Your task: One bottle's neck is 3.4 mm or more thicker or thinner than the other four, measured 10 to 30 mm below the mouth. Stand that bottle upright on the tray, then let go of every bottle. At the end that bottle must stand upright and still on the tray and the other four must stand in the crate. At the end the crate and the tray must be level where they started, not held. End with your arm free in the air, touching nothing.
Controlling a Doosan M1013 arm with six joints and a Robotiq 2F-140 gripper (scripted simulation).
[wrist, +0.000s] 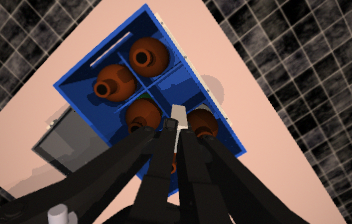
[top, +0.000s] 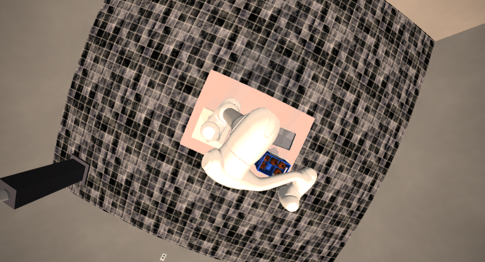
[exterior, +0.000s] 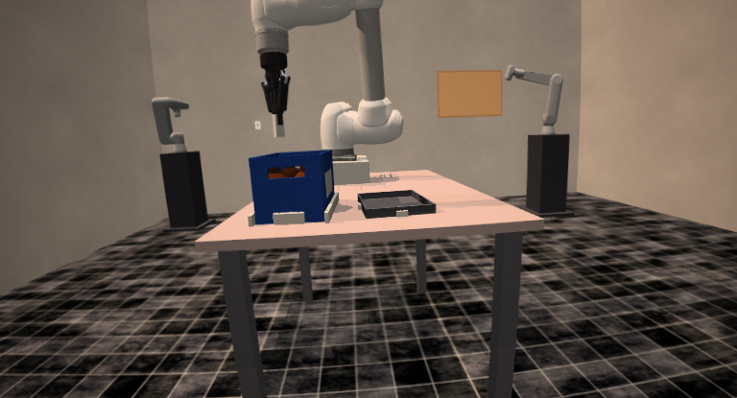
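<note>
My hand is 170 mm above the blue crate and 40 mm to the right of it. Also, from my hand: dark tray (320 mm to the left, 250 mm below, 10 mm behind); bottle (170 mm below, 90 mm to the left, 90 mm behind).
</note>
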